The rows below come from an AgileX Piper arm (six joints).
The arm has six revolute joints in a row. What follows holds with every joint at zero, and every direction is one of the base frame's.
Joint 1 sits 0.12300 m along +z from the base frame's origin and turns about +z.
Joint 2 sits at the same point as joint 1 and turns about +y.
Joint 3 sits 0.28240 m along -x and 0.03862 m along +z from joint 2 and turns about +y.
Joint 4 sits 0.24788 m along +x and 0.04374 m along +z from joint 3 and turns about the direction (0.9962, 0, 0.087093).
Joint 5 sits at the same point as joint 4 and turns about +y.
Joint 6 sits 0.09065 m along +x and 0.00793 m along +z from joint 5 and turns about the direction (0.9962, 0, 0.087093).
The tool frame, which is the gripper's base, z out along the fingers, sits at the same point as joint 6; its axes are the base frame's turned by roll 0.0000, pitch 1.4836 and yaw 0.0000 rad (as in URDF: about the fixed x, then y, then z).
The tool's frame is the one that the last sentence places.
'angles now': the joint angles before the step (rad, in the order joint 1, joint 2, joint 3, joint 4, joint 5, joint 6). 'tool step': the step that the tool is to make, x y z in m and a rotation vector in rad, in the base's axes. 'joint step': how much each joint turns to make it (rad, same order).
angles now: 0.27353 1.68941 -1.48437 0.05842 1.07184 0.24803
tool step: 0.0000 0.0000 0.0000 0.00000 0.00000 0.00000
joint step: 0.00000 0.00000 0.00000 0.00000 0.00000 0.00000
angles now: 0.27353 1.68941 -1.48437 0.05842 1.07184 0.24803
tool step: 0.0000 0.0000 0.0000 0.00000 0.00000 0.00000
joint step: 0.00000 0.00000 0.00000 0.00000 0.00000 0.00000
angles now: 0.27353 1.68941 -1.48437 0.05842 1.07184 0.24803
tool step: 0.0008 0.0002 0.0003 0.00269 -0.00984 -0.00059
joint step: 0.00001 -0.00013 0.00036 0.00001 -0.01045 -0.00001
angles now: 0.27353 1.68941 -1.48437 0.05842 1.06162 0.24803
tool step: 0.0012 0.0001 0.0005 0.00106 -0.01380 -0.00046
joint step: 0.00005 0.00015 -0.00033 -0.00266 -0.01342 0.00006
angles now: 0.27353 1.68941 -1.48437 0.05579 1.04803 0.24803
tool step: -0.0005 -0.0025 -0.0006 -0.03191 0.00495 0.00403
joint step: 0.00015 -0.00008 0.00023 -0.02972 0.01324 0.00017
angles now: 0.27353 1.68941 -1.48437 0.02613 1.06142 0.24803
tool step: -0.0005 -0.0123 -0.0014 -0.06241 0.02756 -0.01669
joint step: -0.02070 -0.00017 0.00020 -0.05438 0.04282 0.00251
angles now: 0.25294 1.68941 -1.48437 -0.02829 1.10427 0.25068
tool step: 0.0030 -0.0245 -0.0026 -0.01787 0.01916 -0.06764
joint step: -0.06619 -0.00077 0.00877 -0.01424 0.01469 0.00283
